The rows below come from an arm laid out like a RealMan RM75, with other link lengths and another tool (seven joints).
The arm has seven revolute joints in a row. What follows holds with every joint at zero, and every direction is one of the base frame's.
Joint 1 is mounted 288.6 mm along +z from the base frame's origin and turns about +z.
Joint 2 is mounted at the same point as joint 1 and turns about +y.
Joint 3 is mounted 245.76 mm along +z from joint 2 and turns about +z.
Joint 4 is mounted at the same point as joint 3 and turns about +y.
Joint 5 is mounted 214.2 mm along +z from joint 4 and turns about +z.
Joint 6 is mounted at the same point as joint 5 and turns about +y.
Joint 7 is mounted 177.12 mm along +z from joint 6 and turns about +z.
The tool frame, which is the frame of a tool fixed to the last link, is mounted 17 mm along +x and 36 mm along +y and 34 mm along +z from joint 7; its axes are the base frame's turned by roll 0, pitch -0.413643 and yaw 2.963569 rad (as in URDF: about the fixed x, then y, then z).
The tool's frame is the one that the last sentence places.
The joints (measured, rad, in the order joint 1, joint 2, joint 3, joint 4, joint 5, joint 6, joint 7), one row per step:
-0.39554, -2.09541, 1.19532, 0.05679, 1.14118, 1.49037, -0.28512
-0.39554, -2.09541, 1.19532, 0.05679, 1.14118, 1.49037, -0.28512
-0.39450, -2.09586, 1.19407, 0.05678, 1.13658, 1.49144, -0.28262
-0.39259, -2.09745, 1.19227, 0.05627, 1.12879, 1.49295, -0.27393
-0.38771, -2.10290, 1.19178, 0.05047, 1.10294, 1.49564, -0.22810
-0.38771, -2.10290, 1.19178, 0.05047, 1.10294, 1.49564, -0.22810
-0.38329, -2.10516, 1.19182, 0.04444, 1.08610, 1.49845, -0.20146
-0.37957, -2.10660, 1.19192, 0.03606, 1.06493, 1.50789, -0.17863
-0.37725, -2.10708, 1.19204, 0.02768, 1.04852, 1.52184, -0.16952
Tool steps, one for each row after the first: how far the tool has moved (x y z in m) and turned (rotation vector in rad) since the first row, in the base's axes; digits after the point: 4 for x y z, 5 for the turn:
0.0000, 0.0000, 0.0000, 0.00000, 0.00000, 0.00000
0.0001, 0.0006, 0.0006, 0.00585, -0.00203, 0.00164
0.0002, 0.0014, 0.0012, 0.01737, -0.00344, 0.00227
-0.0003, 0.0026, 0.0011, 0.05815, 0.00487, -0.00497
-0.0003, 0.0026, 0.0011, 0.05815, 0.00487, -0.00497
-0.0013, 0.0028, 0.0013, 0.08193, 0.00936, -0.00510
-0.0017, 0.0031, 0.0030, 0.10667, 0.00617, -0.00348
-0.0010, 0.0028, 0.0053, 0.12123, -0.00558, -0.00027

